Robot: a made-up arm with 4 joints.
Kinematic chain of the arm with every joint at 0, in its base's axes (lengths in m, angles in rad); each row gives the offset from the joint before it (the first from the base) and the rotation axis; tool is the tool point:
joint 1: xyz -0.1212 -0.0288 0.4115 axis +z
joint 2: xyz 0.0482 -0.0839 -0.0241 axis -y
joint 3: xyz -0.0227 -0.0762 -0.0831 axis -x
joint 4: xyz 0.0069 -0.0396 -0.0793 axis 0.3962 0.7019 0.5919
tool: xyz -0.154 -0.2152 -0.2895
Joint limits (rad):
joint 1: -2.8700..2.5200
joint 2: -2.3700..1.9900
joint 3: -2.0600..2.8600
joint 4: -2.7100..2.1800
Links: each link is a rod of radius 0.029 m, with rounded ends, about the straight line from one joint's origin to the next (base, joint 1, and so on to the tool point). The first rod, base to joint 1, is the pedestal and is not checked.
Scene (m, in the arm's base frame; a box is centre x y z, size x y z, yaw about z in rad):
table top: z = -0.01
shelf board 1: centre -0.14 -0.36 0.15 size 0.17 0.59 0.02 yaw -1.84
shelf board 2: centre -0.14 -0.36 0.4 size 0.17 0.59 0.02 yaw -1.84
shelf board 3: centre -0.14 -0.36 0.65 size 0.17 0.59 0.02 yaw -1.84
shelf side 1: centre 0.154 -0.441 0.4 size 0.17 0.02 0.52 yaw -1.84
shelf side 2: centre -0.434 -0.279 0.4 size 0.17 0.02 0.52 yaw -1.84
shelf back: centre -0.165 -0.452 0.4 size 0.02 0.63 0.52 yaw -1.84
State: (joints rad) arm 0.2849 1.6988 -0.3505 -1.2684
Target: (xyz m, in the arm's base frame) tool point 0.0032 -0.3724 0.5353
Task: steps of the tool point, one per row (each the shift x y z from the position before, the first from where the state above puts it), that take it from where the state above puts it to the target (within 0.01 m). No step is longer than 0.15 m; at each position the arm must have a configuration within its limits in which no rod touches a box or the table.
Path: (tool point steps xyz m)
1: 0.0085 -0.0102 -0.0589
2: -0.0163 -0.0103 -0.0290
3: -0.0340 -0.0092 0.0142
4: -0.0495 -0.0019 0.0551
5: -0.0695 0.0086 0.0794
6: -0.0944 0.0113 0.0770
7: -0.1138 -0.0014 0.0461
8: -0.1123 -0.0262 -0.0068
9: -0.0029 -0.0302 0.0140
10: -0.0083 -0.0486 -0.0002
11: -0.0279 -0.0631 -0.0138

